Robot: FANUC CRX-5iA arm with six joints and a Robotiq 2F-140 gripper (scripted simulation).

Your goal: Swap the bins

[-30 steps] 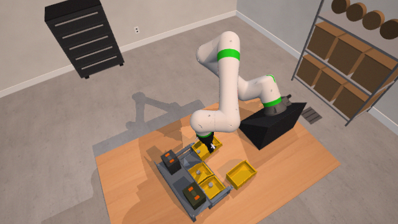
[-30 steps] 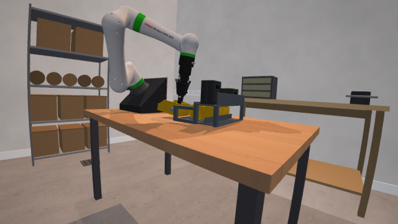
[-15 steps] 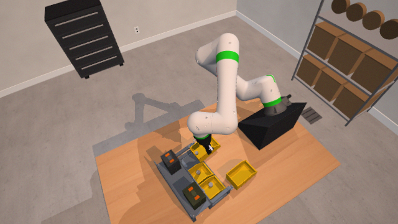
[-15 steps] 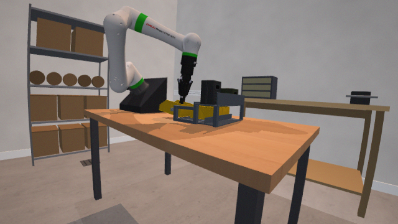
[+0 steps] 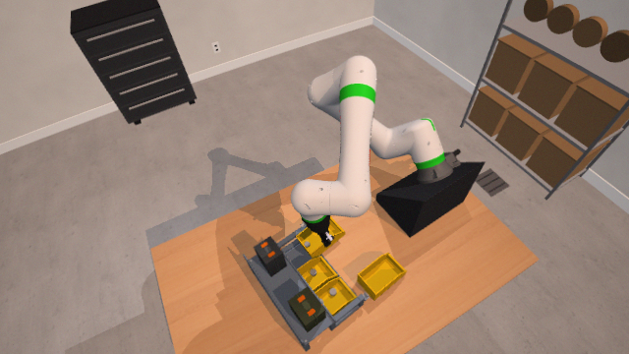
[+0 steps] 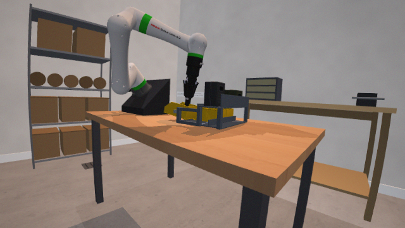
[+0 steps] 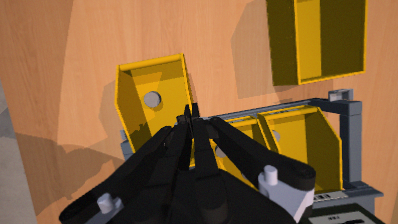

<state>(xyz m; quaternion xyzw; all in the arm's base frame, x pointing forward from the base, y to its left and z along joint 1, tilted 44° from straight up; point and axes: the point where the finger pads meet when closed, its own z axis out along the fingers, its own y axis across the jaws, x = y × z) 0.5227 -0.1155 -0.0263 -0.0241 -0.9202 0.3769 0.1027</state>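
My hand is 30 mm past the grey round part, 70 mm to the left of it and 60 mm above it. Also, from my hand: grey shelf: 150 mm ahead, 70 mm to the left, 40 mm below.
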